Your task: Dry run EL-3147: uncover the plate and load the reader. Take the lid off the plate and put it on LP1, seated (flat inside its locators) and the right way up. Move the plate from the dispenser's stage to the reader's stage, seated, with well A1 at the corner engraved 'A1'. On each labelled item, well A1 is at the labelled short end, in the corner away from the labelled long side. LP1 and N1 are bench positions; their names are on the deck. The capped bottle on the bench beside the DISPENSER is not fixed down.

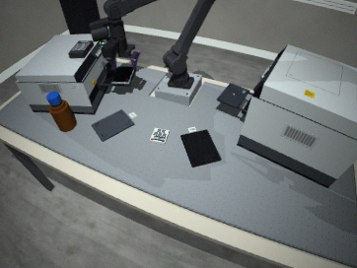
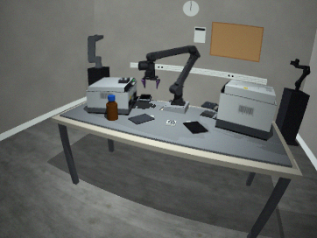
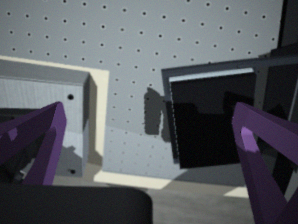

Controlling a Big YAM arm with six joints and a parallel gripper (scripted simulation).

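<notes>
The lidded plate is 11 cm below my hand, 9 cm behind it and 8 cm to the right of it. Also, from my hand: label: 21 cm below, 8 cm ahead, 4 cm to the left; white multi-well plate: 12 cm below, 9 cm behind, 8 cm to the right; LP1 pad: 21 cm below, 16 cm ahead, 2 cm to the right.
</notes>
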